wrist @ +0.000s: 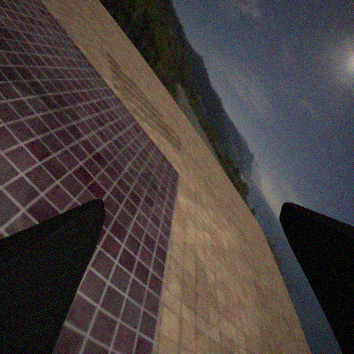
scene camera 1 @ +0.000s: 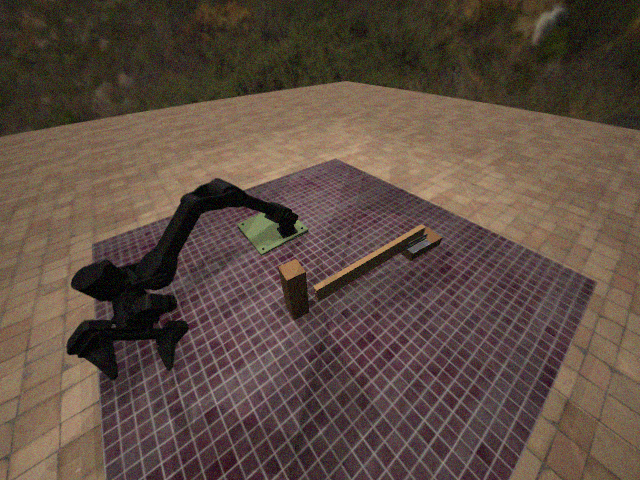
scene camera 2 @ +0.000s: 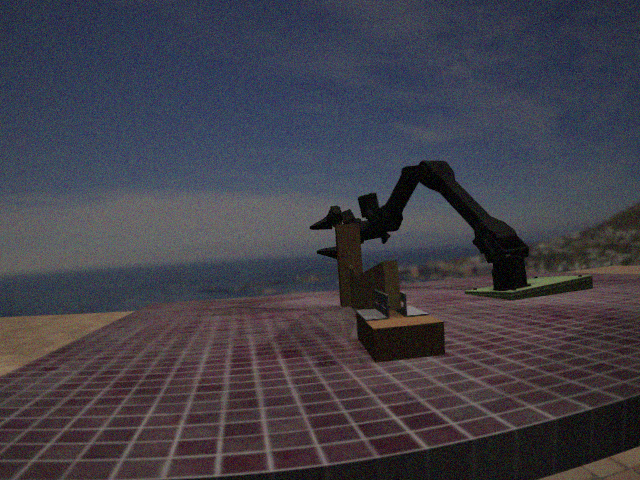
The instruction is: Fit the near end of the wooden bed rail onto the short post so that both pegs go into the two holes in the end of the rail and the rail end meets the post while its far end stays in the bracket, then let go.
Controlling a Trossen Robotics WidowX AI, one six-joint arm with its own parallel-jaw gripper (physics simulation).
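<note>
The wooden bed rail lies with its far end between the metal plates of the bracket. Its near end is low beside the short post, with a narrow gap between them in scene camera 1. The post stands upright. The pegs and holes are too small to tell. My gripper is open and empty, its fingers wide apart. It is in the air on the left in scene camera 1, away from post and rail, and partly behind the post in scene camera 2.
The arm's base stands on a green plate behind the post in scene camera 1. A purple tiled mat lies under everything, with tan paving beyond its edges.
</note>
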